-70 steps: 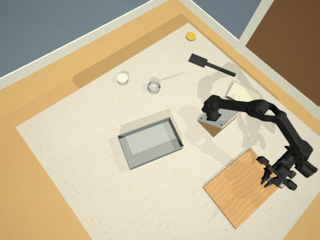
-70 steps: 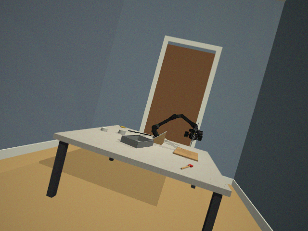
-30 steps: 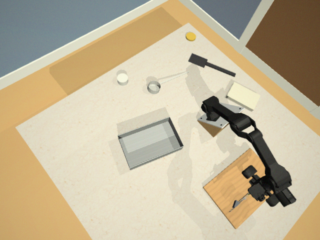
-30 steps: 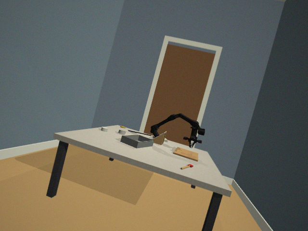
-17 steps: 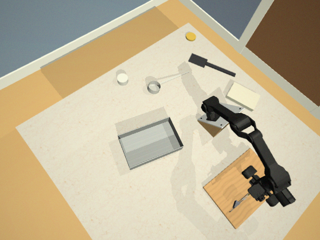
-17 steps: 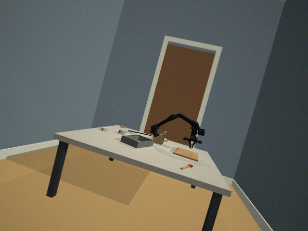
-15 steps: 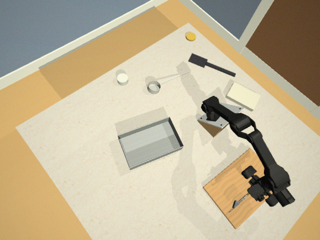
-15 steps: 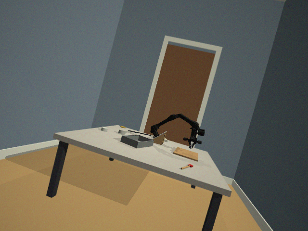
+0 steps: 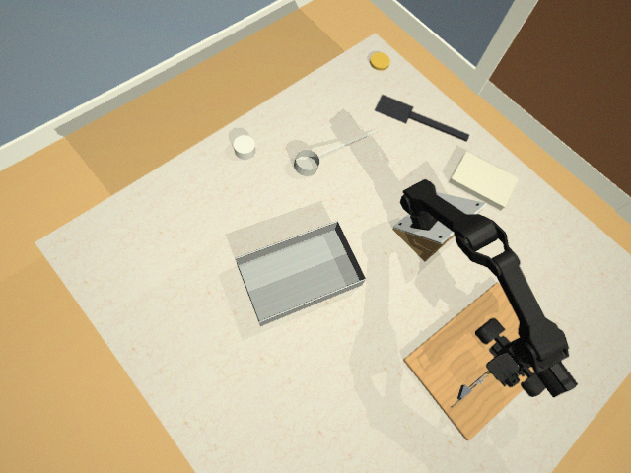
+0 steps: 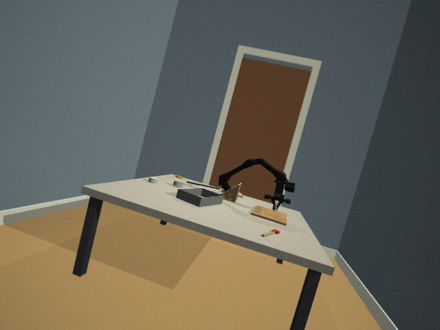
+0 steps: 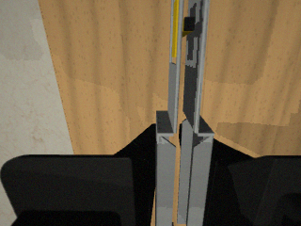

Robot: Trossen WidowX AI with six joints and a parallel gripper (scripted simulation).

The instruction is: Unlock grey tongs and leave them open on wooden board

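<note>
Right now the wooden board is 30 mm to the right of my gripper tip and 40 mm below it. From my gripper tip the other things lie so: roasting tin 160 mm ahead, 540 mm to the right, 20 mm below; then cream block 460 mm behind, 320 mm to the right, 30 mm below; then lock piece 50 mm ahead, 10 mm to the right, 40 mm above.
</note>
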